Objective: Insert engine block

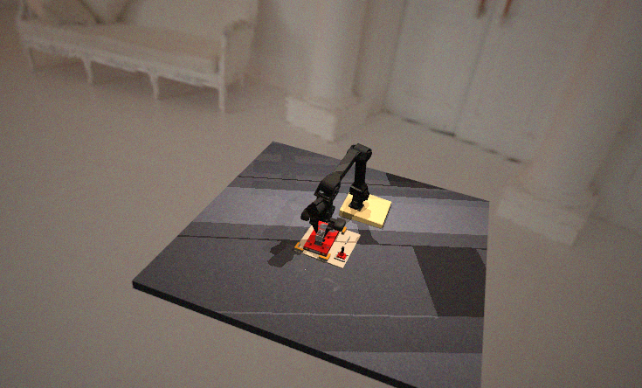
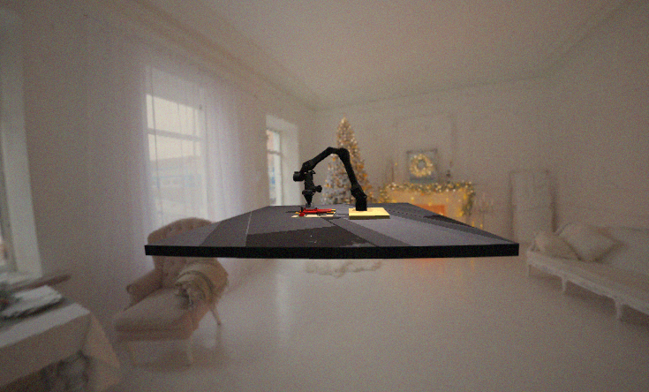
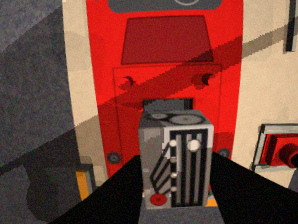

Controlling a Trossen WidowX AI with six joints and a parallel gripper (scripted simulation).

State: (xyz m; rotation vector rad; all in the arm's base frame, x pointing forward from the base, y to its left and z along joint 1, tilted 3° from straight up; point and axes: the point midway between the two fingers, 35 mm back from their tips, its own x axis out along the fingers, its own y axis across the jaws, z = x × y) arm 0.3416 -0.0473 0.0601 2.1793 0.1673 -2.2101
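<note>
Right now the grey engine block is 1 cm below my gripper tip.
</note>
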